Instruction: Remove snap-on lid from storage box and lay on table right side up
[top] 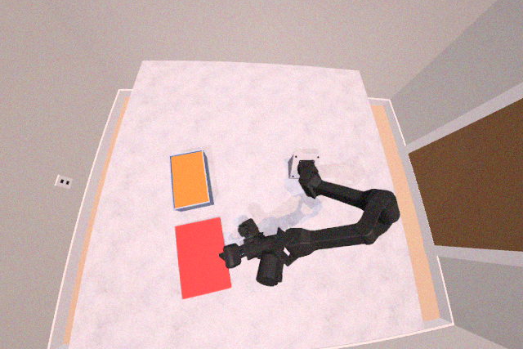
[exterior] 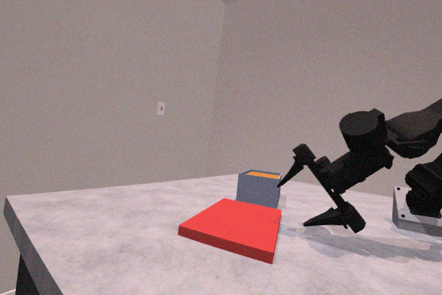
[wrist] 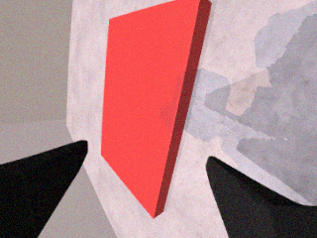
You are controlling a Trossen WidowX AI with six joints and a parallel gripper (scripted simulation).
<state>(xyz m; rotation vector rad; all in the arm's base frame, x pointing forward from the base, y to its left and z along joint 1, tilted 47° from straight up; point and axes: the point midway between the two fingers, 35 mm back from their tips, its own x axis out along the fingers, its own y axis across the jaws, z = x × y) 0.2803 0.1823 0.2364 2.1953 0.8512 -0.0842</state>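
My gripper tip is now 10 cm short of the lid, 2 cm to the right of it and 5 cm above it. Round my gripper tip: storage box 15 cm ahead, 26 cm to the right, 2 cm below.
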